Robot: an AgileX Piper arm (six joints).
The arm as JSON. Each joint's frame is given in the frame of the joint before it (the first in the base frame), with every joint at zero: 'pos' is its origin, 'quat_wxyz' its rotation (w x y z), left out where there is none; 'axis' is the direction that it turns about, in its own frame. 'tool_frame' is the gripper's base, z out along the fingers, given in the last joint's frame.
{
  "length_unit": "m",
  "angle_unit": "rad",
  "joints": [
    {
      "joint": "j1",
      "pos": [
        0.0,
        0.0,
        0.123
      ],
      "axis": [
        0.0,
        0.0,
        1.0
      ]
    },
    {
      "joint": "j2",
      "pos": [
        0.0,
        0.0,
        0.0
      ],
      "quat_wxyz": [
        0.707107,
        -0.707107,
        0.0,
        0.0
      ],
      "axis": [
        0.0,
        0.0,
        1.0
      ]
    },
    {
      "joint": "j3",
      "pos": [
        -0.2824,
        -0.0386,
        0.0
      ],
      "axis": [
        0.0,
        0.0,
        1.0
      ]
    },
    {
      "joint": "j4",
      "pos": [
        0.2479,
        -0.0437,
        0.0
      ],
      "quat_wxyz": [
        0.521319,
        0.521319,
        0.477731,
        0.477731
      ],
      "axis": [
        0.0,
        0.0,
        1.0
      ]
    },
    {
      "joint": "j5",
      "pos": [
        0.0,
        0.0,
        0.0
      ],
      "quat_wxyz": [
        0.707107,
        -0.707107,
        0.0,
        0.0
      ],
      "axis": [
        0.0,
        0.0,
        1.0
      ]
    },
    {
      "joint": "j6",
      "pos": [
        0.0,
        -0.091,
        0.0
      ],
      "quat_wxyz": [
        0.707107,
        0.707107,
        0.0,
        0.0
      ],
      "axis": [
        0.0,
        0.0,
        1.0
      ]
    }
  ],
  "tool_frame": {
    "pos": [
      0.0,
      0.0,
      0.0
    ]
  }
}
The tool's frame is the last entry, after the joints.
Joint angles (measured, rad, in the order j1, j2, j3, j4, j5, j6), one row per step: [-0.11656 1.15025 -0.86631 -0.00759 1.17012 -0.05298]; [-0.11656 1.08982 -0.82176 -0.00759 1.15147 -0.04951]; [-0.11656 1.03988 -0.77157 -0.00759 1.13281 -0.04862]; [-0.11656 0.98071 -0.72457 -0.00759 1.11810 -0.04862]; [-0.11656 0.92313 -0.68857 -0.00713 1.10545 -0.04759]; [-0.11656 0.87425 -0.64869 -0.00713 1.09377 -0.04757]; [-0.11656 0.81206 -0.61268 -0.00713 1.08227 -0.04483]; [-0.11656 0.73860 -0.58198 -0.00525 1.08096 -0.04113]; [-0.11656 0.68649 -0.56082 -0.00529 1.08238 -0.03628]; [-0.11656 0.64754 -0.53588 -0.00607 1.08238 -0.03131]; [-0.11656 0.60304 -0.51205 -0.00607 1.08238 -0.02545]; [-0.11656 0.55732 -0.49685 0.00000 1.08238 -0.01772]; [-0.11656 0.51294 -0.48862 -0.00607 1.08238 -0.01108]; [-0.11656 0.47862 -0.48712 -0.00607 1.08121 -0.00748]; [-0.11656 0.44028 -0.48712 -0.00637 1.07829 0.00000]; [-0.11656 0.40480 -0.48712 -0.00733 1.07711 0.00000]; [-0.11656 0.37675 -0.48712 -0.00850 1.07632 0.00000]
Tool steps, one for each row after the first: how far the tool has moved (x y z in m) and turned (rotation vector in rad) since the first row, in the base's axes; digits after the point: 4 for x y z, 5 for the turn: [-0.0128 0.0015 -0.0007 -0.00324 -0.03441 -0.00325]; [-0.0244 0.0029 -0.0055 -0.00512 -0.05273 -0.00397]; [-0.0370 0.0044 -0.0087 -0.00817 -0.07944 -0.00384]; [-0.0481 0.0057 -0.0100 -0.01135 -0.11353 -0.00482]; [-0.0581 0.0069 -0.0142 -0.01369 -0.13408 -0.00474]; [-0.0693 0.0082 -0.0163 -0.01719 -0.17163 -0.00725]; [-0.0820 0.0098 -0.0169 -0.01918 -0.21578 -0.01104]; [-0.0909 0.0109 -0.0178 -0.02094 -0.24533 -0.01556]; [-0.0979 0.0116 -0.0214 -0.02161 -0.25939 -0.02010]; [-0.1053 0.0125 -0.0245 -0.02184 -0.28020 -0.02555]; [-0.1121 0.0138 -0.0254 -0.01627 -0.31152 -0.03345]; [-0.1183 0.0140 -0.0246 -0.02345 -0.34719 -0.03865]; [-0.1228 0.0145 -0.0227 -0.02535 -0.38120 -0.04173]; [-0.1278 0.0151 -0.0201 -0.02655 -0.42262 -0.04823]; [-0.1326 0.0156 -0.0180 -0.03087 -0.45904 -0.04781]; [-0.1364 0.0159 -0.0165 -0.03469 -0.48765 -0.04747]
